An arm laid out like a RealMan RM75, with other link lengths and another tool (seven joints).
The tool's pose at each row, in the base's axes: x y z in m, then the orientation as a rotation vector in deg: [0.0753 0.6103 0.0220 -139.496 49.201 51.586]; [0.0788 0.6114 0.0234 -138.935 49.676 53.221]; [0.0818 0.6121 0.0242 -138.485 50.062 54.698]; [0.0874 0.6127 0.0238 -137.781 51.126 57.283]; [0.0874 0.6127 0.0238 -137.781 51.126 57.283]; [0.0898 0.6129 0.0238 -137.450 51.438 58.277]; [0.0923 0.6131 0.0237 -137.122 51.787 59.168]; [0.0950 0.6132 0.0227 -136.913 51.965 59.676]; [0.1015 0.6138 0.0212 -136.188 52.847 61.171]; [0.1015 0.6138 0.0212 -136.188 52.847 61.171]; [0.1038 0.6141 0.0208 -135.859 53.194 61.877]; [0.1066 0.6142 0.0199 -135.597 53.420 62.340]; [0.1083 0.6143 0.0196 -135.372 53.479 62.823]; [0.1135 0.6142 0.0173 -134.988 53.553 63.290]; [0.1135 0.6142 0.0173 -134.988 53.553 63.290]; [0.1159 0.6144 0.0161 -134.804 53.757 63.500]
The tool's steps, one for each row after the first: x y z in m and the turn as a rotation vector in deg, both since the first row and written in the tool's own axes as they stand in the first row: [0.0007 -0.0034 -0.0019 -0.320 -1.028 0.713]; [0.0017 -0.0060 -0.0034 -0.668 -1.933 1.331]; [0.0051 -0.0101 -0.0053 -1.378 -3.370 2.698]; [0.0051 -0.0101 -0.0053 -1.378 -3.370 2.698]; [0.0064 -0.0118 -0.0062 -1.611 -3.969 3.156]; [0.0079 -0.0136 -0.0071 -1.801 -4.501 3.616]; [0.0102 -0.0154 -0.0075 -1.893 -4.819 3.864]; [0.0149 -0.0199 -0.0090 -2.095 -5.717 4.849]; [0.0149 -0.0199 -0.0090 -2.095 -5.717 4.849]; [0.0165 -0.0216 -0.0095 -2.204 -6.149 5.266]; [0.0187 -0.0234 -0.0101 -2.241 -6.454 5.539]; [0.0199 -0.0246 -0.0105 -2.315 -6.792 5.700]; [0.0247 -0.0276 -0.0112 -2.257 -7.195 5.867]; [0.0247 -0.0276 -0.0112 -2.257 -7.195 5.867]; [0.0269 -0.0292 -0.0113 -2.227 -7.340 6.064]
